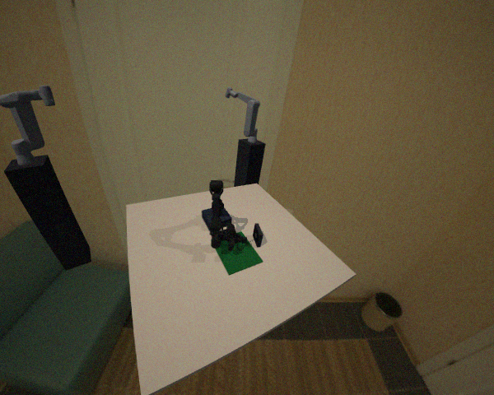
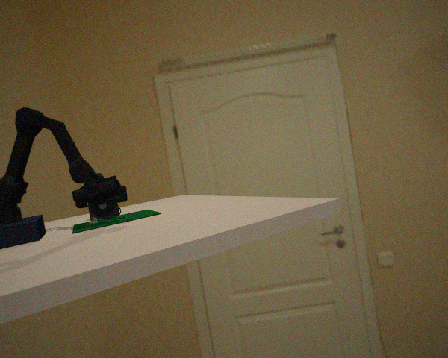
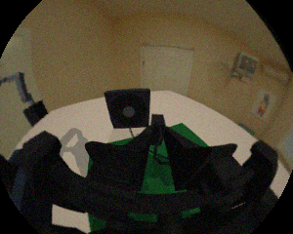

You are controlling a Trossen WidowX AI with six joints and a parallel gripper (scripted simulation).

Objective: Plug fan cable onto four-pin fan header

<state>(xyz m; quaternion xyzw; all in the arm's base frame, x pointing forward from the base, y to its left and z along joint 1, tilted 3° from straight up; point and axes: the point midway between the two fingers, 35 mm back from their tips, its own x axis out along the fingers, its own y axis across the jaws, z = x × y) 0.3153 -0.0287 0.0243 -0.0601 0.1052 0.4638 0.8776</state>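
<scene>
Right now my gripper tip is 5 cm to the left of the green board and 10 cm above it. Also, from my gripper tip: dark fan plug (1 cm below); pale fan header (8 cm behind, 9 cm below); black fan (1 cm behind, 12 cm to the left, 3 cm below).
</scene>
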